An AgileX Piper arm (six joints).
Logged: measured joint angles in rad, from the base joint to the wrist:
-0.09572 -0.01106 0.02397 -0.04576 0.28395 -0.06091
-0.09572 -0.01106 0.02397 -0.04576 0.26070 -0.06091
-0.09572 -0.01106 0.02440 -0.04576 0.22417 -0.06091
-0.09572 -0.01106 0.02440 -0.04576 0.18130 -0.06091
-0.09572 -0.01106 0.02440 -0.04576 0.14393 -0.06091
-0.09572 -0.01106 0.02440 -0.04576 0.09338 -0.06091
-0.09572 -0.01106 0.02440 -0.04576 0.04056 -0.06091
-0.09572 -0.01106 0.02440 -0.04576 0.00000 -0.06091
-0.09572 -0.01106 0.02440 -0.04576 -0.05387 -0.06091
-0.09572 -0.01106 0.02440 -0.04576 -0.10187 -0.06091
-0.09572 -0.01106 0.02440 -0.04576 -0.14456 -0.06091
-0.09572 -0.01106 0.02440 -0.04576 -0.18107 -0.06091
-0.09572 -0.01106 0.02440 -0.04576 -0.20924 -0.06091
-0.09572 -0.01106 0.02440 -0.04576 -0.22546 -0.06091
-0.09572 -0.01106 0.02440 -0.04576 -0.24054 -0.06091
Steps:
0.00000 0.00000 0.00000 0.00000 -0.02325 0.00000
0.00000 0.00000 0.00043 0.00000 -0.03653 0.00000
0.00000 0.00000 0.00000 0.00000 -0.04287 0.00000
0.00000 0.00000 0.00000 0.00000 -0.03737 0.00000
0.00000 0.00000 0.00000 0.00000 -0.05055 0.00000
0.00000 0.00000 0.00000 0.00000 -0.05282 0.00000
0.00000 0.00000 0.00000 0.00000 -0.04056 0.00000
0.00000 0.00000 0.00000 0.00000 -0.05387 0.00000
0.00000 0.00000 0.00000 0.00000 -0.04800 0.00000
0.00000 0.00000 0.00000 0.00000 -0.04269 0.00000
0.00000 0.00000 0.00000 0.00000 -0.03651 0.00000
0.00000 0.00000 0.00000 0.00000 -0.02817 0.00000
0.00000 0.00000 0.00000 0.00000 -0.01622 0.00000
0.00000 0.00000 0.00000 0.00000 -0.01508 0.00000

